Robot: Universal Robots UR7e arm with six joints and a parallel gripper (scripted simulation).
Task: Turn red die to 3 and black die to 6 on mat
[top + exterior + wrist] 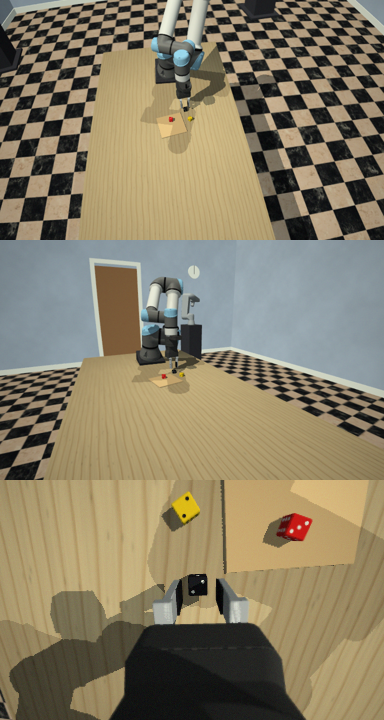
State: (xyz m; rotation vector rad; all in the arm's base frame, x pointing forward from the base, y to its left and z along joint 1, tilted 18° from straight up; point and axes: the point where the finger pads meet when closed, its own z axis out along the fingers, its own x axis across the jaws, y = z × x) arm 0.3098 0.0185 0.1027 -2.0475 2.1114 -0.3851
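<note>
The black die is 40 mm below my hand. The rest, counted from my hand: red die 50 mm ahead, 100 mm to the right, 40 mm below; yellow die 80 mm ahead, 10 mm to the left, 40 mm below; tan mat 80 mm ahead, 100 mm to the right, 50 mm below.
</note>
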